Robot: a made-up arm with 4 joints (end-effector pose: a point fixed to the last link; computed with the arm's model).
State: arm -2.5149 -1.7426 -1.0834 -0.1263
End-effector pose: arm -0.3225 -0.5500 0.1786 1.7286 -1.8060 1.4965
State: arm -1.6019 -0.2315 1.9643 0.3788
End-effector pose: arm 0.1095 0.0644 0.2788 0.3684 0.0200 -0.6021
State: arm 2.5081 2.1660 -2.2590 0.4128
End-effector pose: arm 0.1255 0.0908 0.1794 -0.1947 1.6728 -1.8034
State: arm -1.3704 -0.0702 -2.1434 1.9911
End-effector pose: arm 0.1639 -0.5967 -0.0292 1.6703 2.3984 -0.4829
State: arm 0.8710 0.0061 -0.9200 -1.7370
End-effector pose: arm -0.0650 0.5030 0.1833 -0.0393 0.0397 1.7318
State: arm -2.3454 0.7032 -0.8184 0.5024
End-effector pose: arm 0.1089 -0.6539 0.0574 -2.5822 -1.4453 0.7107
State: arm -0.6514 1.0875 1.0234 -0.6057
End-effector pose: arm -0.4804 0.0920 -0.1084 0.1069 -0.8454 1.3823
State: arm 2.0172 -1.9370 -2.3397 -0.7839
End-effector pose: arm -0.3031 0.2350 0.2521 -0.7151 -1.0845 2.2741
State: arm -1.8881 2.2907 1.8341 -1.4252
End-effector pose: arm -0.3014 -0.5002 0.3440 -0.4393 -0.5546 -2.5215
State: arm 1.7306 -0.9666 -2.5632 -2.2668
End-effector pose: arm -0.1220 0.4641 0.2904 1.1894 -0.6778 -2.8055
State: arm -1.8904 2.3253 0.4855 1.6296
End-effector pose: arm -0.5202 -0.5161 -0.1199 0.1562 -0.8958 0.7723
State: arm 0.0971 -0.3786 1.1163 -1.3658
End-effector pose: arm 0.0356 0.1508 0.1406 1.2061 -0.5065 0.9817
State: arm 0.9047 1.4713 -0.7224 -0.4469
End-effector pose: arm -0.0053 0.5818 0.3199 -0.0772 -0.9861 -0.6623
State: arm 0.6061 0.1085 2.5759 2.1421
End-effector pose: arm 0.1664 -0.0453 -0.0906 1.5560 2.6571 0.1213
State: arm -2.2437 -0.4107 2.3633 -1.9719
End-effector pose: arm 0.0075 -0.1575 0.3587 -0.1838 -0.2801 1.6506
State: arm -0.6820 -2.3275 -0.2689 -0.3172
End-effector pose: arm -0.0413 0.1586 -0.5182 -0.0946 2.3423 -0.3333
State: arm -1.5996 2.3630 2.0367 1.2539
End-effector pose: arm -0.5268 -0.4765 0.3078 -0.1408 0.4923 1.0815
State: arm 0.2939 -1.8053 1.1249 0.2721
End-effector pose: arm 0.3977 0.3799 -0.3139 0.7570 1.9183 -0.9455
